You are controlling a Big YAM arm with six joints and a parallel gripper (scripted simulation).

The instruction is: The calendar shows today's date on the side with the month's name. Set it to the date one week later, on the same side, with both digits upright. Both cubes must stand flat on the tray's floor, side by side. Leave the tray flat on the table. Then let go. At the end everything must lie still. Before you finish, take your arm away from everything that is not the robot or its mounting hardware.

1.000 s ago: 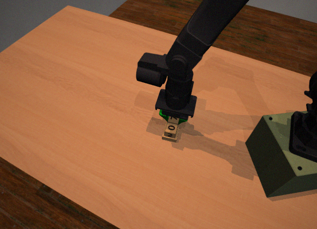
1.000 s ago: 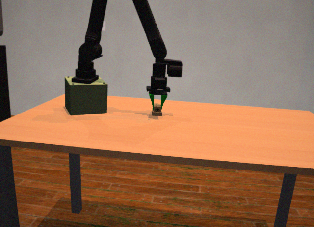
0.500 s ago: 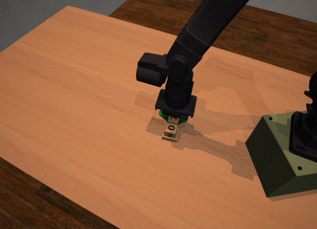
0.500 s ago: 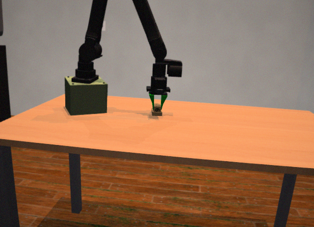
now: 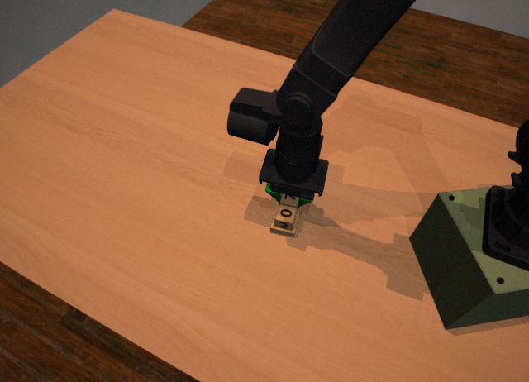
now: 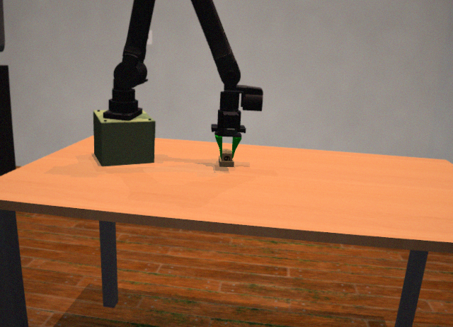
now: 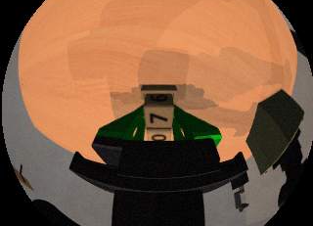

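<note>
Now: the tray 20 mm to the left of my hand and 20 mm below it.
</note>
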